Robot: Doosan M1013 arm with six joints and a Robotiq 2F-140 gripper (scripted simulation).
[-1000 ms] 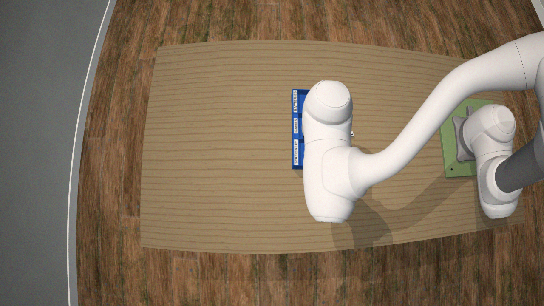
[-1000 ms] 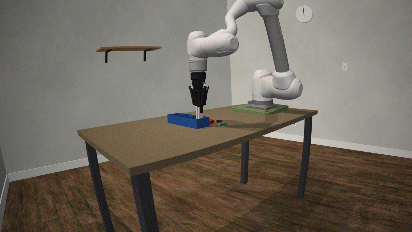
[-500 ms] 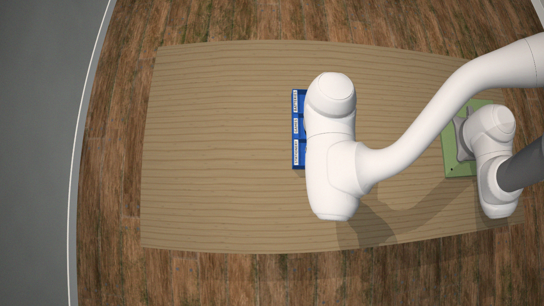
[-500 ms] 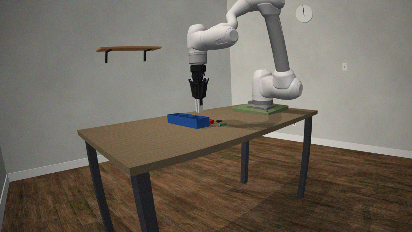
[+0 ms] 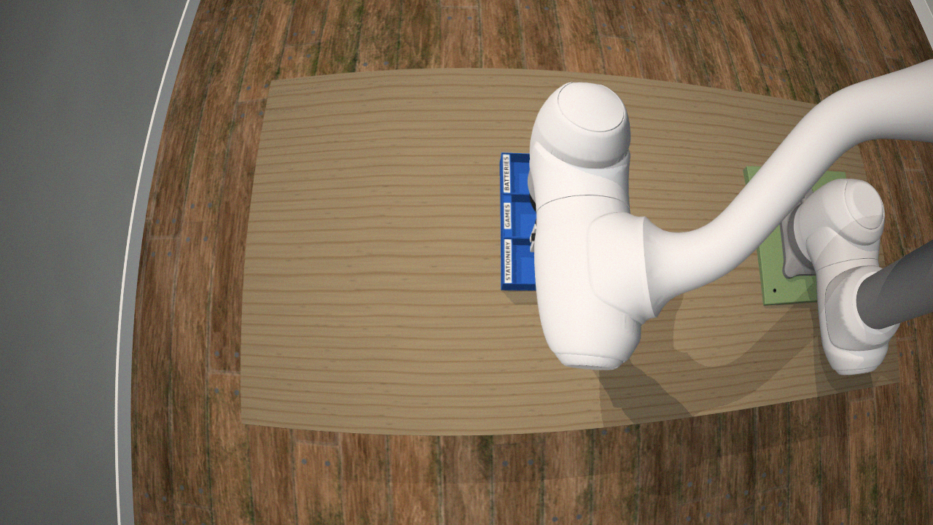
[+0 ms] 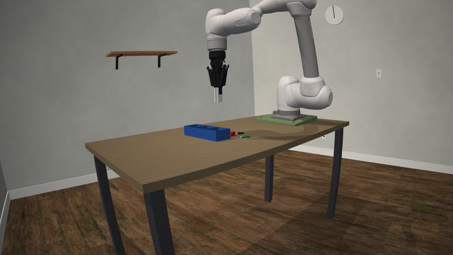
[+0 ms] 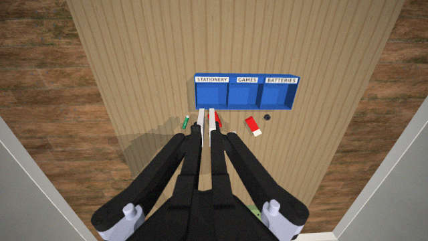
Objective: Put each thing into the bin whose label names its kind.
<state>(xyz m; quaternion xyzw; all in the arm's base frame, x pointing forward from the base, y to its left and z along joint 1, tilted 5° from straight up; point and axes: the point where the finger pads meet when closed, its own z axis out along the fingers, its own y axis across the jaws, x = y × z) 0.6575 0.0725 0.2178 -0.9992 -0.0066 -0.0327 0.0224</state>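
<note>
The green battery is 90 mm behind my hand, 70 mm to the left of it and 190 mm below it. From my hand the other things lie so: red 9V battery (100 mm behind, 20 mm to the right, 190 mm below); then black bolt (140 mm behind, 10 mm to the right, 190 mm below); then white tile (150 mm behind, 90 mm to the right, 190 mm below).
</note>
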